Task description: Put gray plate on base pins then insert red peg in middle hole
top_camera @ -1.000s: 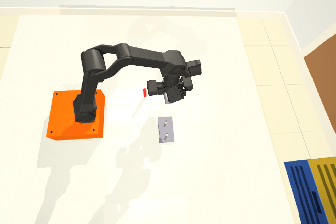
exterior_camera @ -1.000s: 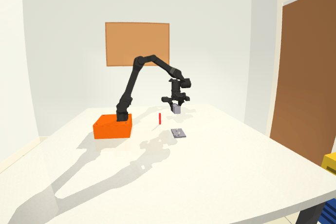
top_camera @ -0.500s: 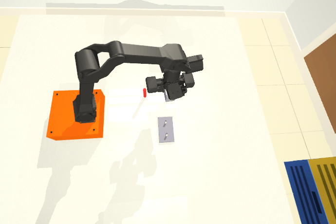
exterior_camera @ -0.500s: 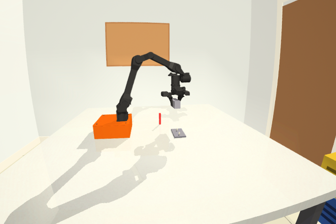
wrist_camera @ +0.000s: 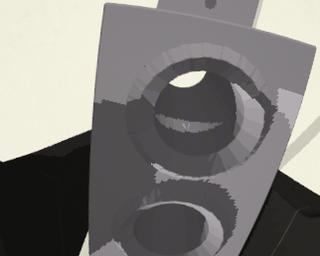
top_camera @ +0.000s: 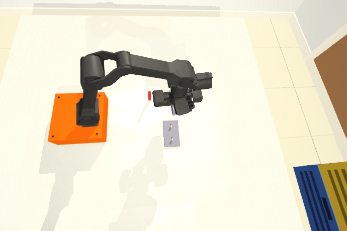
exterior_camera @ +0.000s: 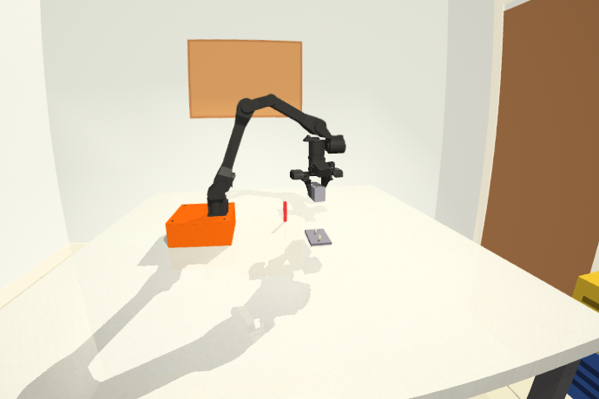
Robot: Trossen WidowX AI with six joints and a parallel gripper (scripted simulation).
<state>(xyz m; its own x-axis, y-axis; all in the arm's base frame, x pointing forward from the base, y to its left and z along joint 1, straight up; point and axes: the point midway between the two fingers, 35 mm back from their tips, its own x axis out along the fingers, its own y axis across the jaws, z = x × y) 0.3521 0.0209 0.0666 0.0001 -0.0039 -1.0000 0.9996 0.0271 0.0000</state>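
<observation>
Right now the gray base is 2 cm behind my gripper tip, 10 cm to the right of it and 11 cm below it. Also, from my gripper tip: gray plate (3 cm above); then red peg (10 cm behind, 8 cm to the left, 8 cm below).
</observation>
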